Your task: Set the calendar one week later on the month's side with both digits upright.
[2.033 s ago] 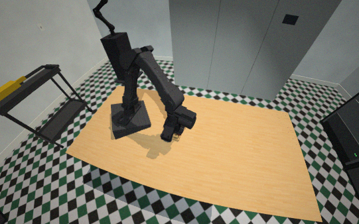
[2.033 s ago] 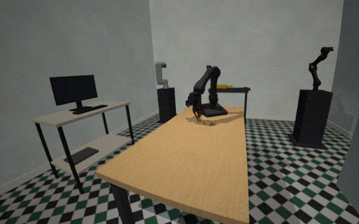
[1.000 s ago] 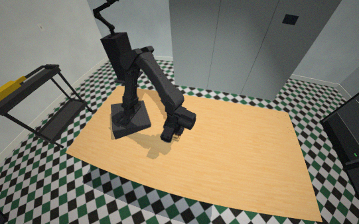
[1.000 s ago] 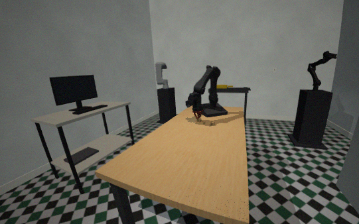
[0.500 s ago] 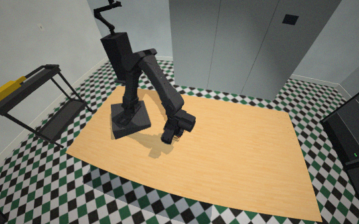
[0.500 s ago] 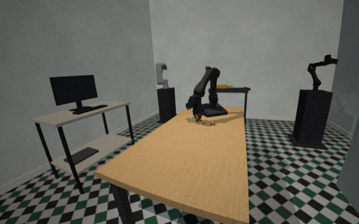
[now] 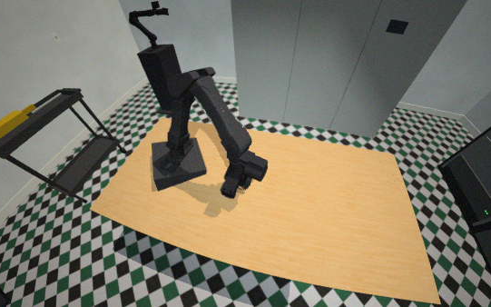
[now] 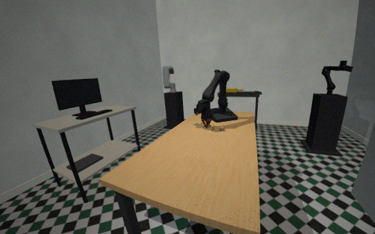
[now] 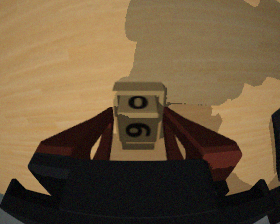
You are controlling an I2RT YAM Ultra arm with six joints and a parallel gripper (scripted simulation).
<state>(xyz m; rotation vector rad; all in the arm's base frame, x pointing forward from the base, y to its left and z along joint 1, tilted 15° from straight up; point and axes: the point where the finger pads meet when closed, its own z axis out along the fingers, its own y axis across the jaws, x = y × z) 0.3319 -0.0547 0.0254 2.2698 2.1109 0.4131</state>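
Right now the wooden cube is right at my hand. From my hand the other things lie so: wooden tray 20 mm to the left, 20 mm below.
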